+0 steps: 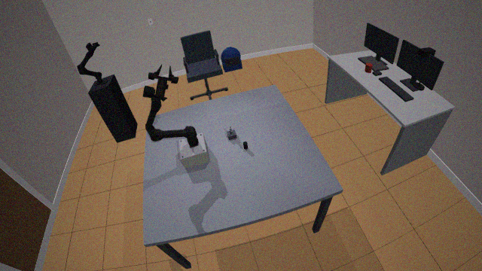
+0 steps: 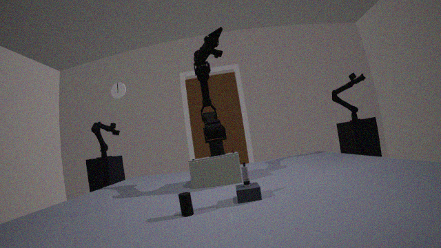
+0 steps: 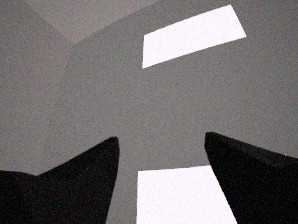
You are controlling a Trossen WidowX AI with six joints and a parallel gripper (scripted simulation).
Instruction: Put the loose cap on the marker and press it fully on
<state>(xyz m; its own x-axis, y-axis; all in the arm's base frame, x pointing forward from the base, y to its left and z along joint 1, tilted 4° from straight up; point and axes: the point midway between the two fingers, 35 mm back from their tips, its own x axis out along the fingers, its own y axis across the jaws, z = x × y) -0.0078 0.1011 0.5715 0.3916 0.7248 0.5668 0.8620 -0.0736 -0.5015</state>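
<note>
Now: the dark marker cap 380 mm ahead of my gripper tip, 170 mm to the right of it and 680 mm below it. From my gripper tip the other things lie so: holder block 310 mm ahead, 10 mm to the right, 690 mm below.
</note>
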